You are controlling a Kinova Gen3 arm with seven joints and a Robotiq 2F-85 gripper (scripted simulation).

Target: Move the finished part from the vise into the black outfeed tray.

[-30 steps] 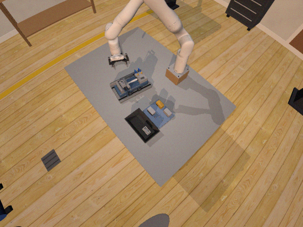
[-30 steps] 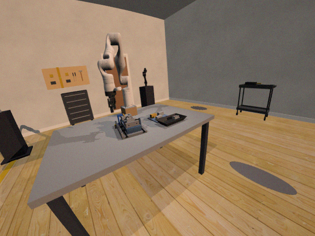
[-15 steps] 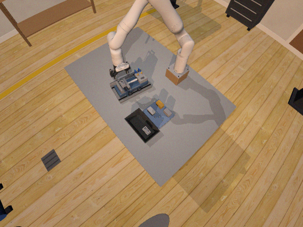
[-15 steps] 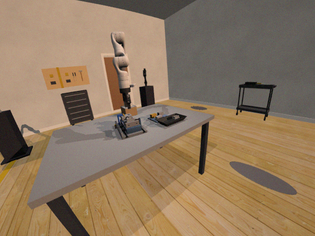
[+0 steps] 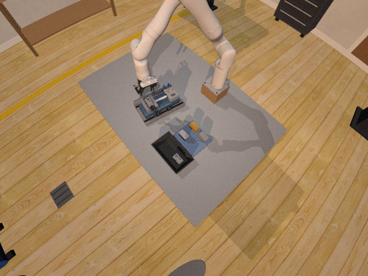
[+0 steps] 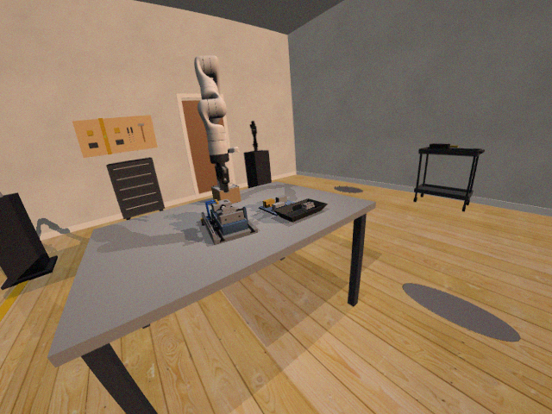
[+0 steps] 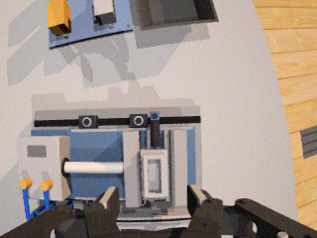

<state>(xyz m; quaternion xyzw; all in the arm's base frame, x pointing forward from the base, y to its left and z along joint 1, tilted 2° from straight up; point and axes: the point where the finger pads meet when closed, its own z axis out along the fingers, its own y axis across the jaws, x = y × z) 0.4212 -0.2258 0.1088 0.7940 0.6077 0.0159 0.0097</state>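
Now: hand 80 mm past the screw rod, 20 mm to the right of it and 120 mm above it. Also, from my hand: blank: 10 mm behind, 300 mm to the left, 170 mm below; then blue fixture plate: 40 mm behind, 350 mm to the left, 200 mm below; then orange block: 100 mm behind, 310 mm to the left, 170 mm below.
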